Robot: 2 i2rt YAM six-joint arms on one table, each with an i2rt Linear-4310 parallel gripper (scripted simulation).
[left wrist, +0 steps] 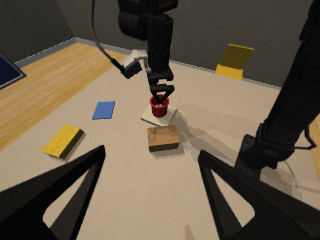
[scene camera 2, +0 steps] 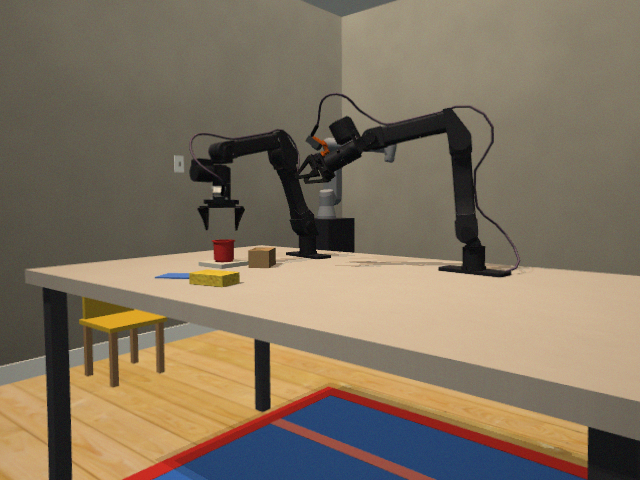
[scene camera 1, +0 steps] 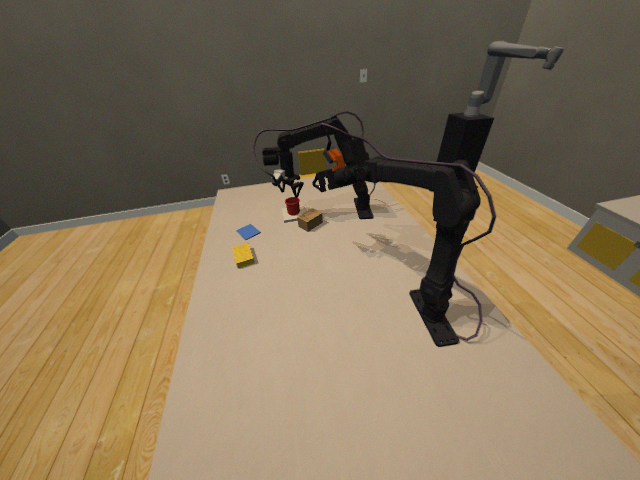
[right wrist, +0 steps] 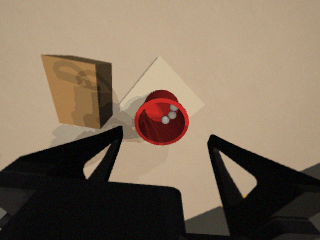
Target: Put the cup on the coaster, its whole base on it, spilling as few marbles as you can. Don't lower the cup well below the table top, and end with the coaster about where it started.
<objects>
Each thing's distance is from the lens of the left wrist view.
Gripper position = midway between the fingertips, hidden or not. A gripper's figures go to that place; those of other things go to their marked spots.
my left gripper (left wrist: pixel 154 152): 0.12 m
my right gripper (left wrist: pixel 157 93): 0.41 m
brown box (left wrist: pixel 161 138): 0.37 m
yellow sponge (left wrist: pixel 62 143): 0.51 m
The marked spots on the brown box and the yellow sponge are 0.34 m apart.
</objects>
